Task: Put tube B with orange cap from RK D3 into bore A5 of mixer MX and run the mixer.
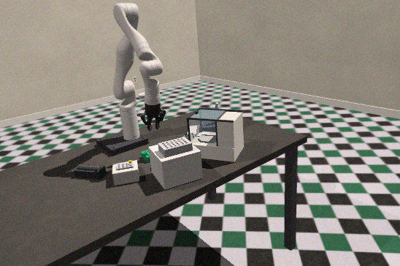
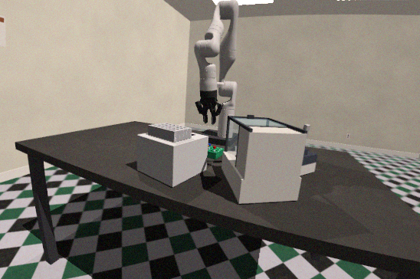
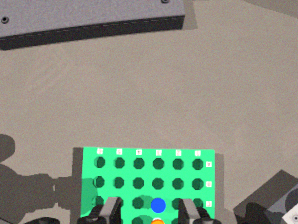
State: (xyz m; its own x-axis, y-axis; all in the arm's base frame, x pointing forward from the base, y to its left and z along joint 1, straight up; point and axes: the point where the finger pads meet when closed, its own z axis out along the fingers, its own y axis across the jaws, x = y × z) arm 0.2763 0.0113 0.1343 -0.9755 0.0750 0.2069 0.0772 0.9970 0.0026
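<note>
Now: the blue-capped tube 10 mm to the left of my hand and 140 mm below it. From my hand the other things lie so: dry block (80 mm ahead, 200 mm to the right, 140 mm below); green tube rack RK (10 mm behind, 150 mm below); START key (90 mm ahead, 100 mm below).
</note>
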